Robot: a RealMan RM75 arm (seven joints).
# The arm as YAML. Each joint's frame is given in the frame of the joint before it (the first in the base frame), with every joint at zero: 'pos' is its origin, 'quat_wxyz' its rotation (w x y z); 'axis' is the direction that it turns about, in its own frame. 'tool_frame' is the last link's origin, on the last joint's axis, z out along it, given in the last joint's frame.
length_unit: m
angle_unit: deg
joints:
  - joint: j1
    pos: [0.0, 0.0, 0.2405]
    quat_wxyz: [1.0, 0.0, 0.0, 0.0]
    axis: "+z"
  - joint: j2
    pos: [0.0, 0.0, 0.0]
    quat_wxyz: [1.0, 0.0, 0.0, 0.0]
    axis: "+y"
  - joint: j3
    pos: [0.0, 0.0, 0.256]
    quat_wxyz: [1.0, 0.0, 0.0, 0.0]
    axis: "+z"
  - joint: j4
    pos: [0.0, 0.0, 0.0]
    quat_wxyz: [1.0, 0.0, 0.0, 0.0]
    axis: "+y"
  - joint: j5
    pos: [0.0, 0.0, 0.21]
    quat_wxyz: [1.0, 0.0, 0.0, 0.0]
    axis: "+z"
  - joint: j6
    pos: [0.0, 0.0, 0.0]
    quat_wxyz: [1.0, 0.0, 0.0, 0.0]
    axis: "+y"
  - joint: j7
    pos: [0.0, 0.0, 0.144]
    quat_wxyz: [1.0, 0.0, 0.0, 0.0]
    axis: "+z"
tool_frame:
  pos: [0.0, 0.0, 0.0]
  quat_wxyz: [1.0, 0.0, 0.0, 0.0]
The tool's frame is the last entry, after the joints.
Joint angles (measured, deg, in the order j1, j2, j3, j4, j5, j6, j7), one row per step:
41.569 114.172 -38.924 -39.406 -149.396 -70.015 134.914
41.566 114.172 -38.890 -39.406 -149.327 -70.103 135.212
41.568 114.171 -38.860 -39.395 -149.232 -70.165 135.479
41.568 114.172 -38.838 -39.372 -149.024 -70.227 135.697
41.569 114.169 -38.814 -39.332 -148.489 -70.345 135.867
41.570 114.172 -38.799 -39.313 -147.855 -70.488 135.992
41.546 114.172 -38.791 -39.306 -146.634 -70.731 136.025
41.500 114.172 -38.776 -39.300 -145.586 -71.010 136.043
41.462 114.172 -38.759 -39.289 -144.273 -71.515 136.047
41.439 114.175 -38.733 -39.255 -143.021 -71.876 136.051
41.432 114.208 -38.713 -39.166 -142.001 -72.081 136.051
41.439 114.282 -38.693 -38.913 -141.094 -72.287 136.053
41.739 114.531 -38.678 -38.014 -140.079 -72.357 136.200
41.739 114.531 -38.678 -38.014 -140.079 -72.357 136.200
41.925 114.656 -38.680 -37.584 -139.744 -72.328 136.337
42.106 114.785 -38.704 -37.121 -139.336 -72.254 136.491
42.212 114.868 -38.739 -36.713 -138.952 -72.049 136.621
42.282 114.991 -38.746 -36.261 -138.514 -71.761 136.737
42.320 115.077 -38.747 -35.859 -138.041 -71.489 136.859
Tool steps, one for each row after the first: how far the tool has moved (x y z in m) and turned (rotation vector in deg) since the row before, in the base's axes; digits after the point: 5 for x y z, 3 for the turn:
-0.00018 -0.00012 -0.00006 0.051 0.236 -0.278
-0.00023 -0.00004 -0.00008 0.067 0.238 -0.245
-0.00044 0.00003 -0.00017 0.085 0.322 -0.192
-0.00116 0.00022 -0.00032 0.149 0.627 -0.119
-0.00145 0.00030 -0.00033 0.160 0.699 -0.051
-0.00265 0.00059 -0.00042 0.296 1.222 0.092
-0.00217 0.00024 -0.00037 0.194 1.079 0.062
-0.00301 0.00007 -0.00058 0.095 1.409 0.119
-0.00283 0.00033 -0.00045 0.189 1.310 0.118
-0.00229 0.00029 -0.00071 0.171 1.075 0.077
-0.00198 -0.00024 -0.00165 -0.019 1.073 -0.018
-0.00353 -0.00038 -0.00536 -0.410 1.566 -0.226
0.00000 0.00000 0.00000 0.000 0.000 0.000
-0.00163 -0.00004 -0.00257 -0.209 0.611 -0.149
-0.00169 -0.00002 -0.00270 -0.179 0.665 -0.180
-0.00094 0.00009 -0.00200 -0.012 0.514 -0.217
-0.00074 -0.00006 -0.00234 0.044 0.584 -0.287
-0.00058 0.00000 -0.00183 0.110 0.579 -0.300

